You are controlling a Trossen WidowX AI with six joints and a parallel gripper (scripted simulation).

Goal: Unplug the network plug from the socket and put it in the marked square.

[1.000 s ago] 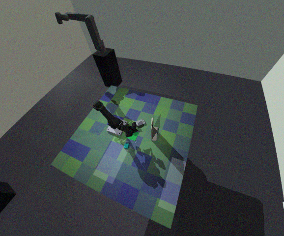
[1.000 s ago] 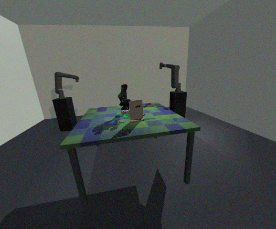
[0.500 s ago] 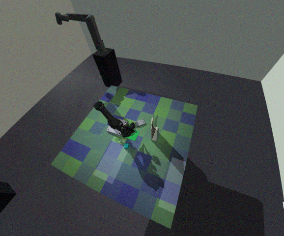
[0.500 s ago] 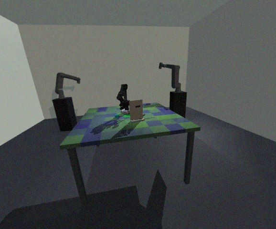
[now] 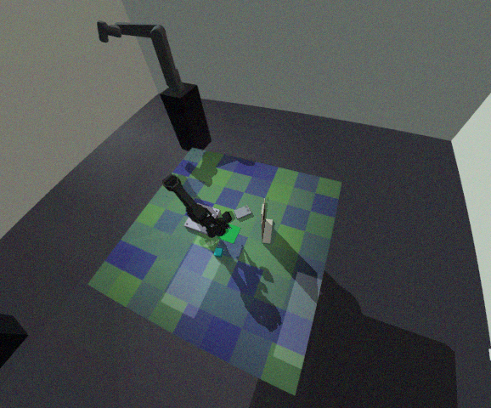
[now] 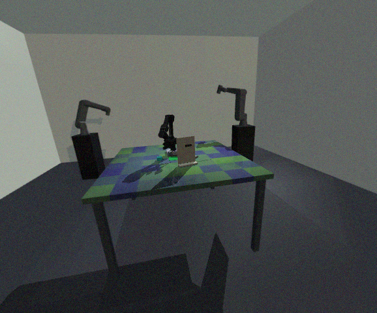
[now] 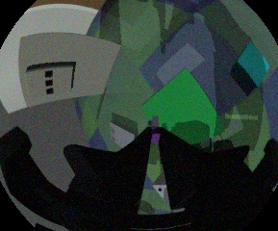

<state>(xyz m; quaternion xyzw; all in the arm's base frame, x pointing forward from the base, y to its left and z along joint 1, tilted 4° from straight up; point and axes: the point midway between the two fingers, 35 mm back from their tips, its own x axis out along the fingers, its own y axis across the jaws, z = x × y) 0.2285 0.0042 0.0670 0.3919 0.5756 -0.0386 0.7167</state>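
Now: the bright green marked square 8 cm below my gripper tip and 1 cm behind it. Also, from my gripper tip: teal block: 15 cm to the right, 6 cm below, 1 cm ahead; then flat grey block: 17 cm to the left, 7 cm below; then network plug: right at my gripper tip.
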